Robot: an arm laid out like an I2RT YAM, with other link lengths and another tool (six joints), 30 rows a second.
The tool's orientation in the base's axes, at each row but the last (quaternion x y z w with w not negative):
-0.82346 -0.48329 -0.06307 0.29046
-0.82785 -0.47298 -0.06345 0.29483
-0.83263 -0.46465 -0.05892 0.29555
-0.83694 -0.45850 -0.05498 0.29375
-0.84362 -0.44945 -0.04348 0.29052
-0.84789 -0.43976 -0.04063 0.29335
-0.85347 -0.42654 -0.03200 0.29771
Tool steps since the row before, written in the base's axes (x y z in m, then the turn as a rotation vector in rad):
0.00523 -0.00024 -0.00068 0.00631 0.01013 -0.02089
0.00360 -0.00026 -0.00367 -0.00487 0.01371 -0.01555
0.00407 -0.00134 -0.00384 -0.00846 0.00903 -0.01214
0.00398 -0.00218 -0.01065 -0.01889 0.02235 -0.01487
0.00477 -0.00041 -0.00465 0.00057 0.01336 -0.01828
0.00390 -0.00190 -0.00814 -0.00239 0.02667 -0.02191
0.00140 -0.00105 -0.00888 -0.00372 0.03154 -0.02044
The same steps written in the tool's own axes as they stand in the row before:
0.00230 0.00473 -0.00049 0.00297 0.01028 0.02155
0.00036 0.00462 0.00223 0.00160 -0.00253 0.02108
-0.00014 0.00550 0.00169 -0.00260 -0.00508 0.01637
-0.00317 0.00877 0.00686 0.00022 -0.01764 0.02768
0.00097 0.00601 0.00273 0.00402 0.00299 0.02209
-0.00165 0.00760 0.00496 0.01063 -0.00349 0.03274
-0.00260 0.00580 0.00645 0.01370 -0.00742 0.03441

